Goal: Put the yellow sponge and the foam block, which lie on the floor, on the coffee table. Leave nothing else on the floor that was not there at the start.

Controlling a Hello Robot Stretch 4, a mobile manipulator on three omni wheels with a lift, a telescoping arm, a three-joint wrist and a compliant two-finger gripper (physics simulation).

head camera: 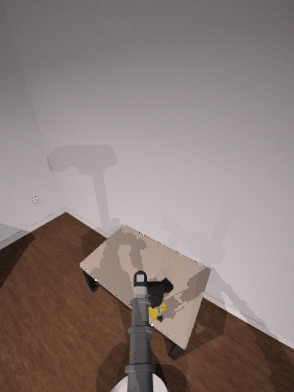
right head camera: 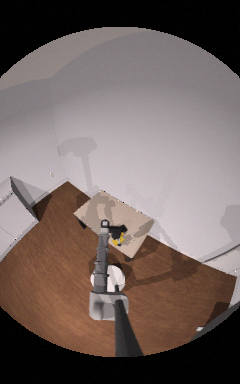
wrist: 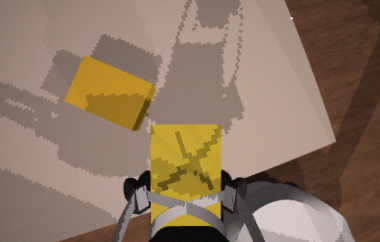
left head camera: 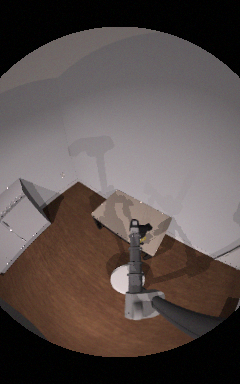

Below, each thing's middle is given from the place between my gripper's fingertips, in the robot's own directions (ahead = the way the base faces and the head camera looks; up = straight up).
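So you can picture it, the orange-yellow foam block (wrist: pixel 119 97) is 4 cm below my hand, 13 cm ahead of it and 3 cm to the right of it.
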